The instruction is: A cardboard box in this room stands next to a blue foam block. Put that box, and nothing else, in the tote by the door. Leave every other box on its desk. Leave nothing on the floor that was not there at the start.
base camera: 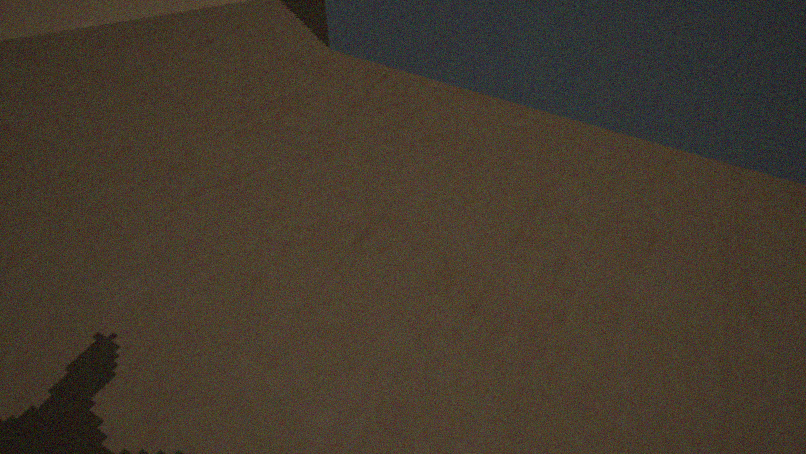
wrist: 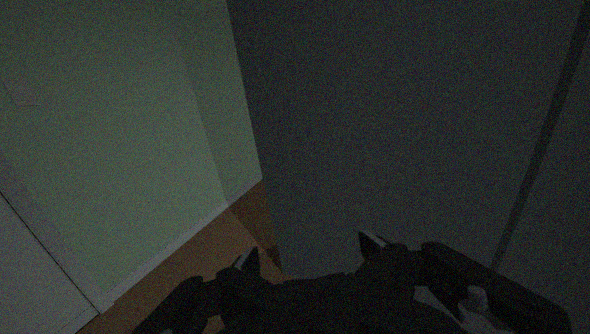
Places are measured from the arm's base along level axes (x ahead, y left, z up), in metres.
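Where they show: gripper, fingertip midpoint: (wrist: 309,250).
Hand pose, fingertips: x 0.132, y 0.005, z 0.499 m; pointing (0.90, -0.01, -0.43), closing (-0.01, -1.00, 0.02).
Observation:
After its pixels a point has its place.
My gripper (wrist: 309,250) @(x 0.132, y 0.005, z 0.499 m) is open, its two dark fingertips wide apart at the bottom of the wrist view, with no object between them. It faces a dark grey-blue partition panel (wrist: 390,125) @(x 0.587, y -0.326, z 0.503 m) that fills the middle and right of that view. No cardboard box, blue foam block, tote or desk shows in either view. The pictures are dim and grainy.
The panel ends at an upright edge left of centre in the wrist view. Beyond it are brown floor (wrist: 200,245) @(x 1.170, y 0.867, z -0.396 m) and a pale green wall (wrist: 125,150) @(x 1.146, y 1.078, z 0.463 m) with a light baseboard (wrist: 165,248) @(x 1.095, y 1.087, z -0.317 m). In the base camera view a blue panel (base camera: 564,56) @(x 0.662, y -0.163, z -0.315 m) stands on the floor (base camera: 423,253) @(x 0.397, y 0.001, z -0.396 m) at upper right. A dark shadow lies at lower left.

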